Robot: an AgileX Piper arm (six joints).
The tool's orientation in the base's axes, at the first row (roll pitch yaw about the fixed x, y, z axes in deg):
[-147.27 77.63 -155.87]
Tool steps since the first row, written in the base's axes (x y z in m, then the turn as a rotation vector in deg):
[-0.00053 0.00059 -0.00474 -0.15 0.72 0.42]
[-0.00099 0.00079 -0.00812 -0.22 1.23 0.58]
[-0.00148 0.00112 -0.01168 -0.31 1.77 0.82]
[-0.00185 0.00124 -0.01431 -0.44 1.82 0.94]
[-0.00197 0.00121 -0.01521 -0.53 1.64 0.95]
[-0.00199 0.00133 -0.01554 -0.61 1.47 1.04]
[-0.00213 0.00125 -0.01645 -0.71 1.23 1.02]
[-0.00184 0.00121 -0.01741 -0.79 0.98 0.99]
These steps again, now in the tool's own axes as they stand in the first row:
[0.00468 0.00106 0.00025 -0.44 0.64 -0.33]
[0.00806 0.00158 0.00038 -0.63 1.11 -0.51]
[0.01160 0.00225 0.00049 -0.90 1.60 -0.73]
[0.01423 0.00262 0.00059 -0.99 1.62 -0.88]
[0.01514 0.00268 0.00064 -0.97 1.43 -0.94]
[0.01545 0.00283 0.00066 -1.03 1.24 -1.01]
[0.01638 0.00284 0.00070 -0.97 0.99 -1.07]
[0.01726 0.00295 0.00116 -0.90 0.74 -1.10]

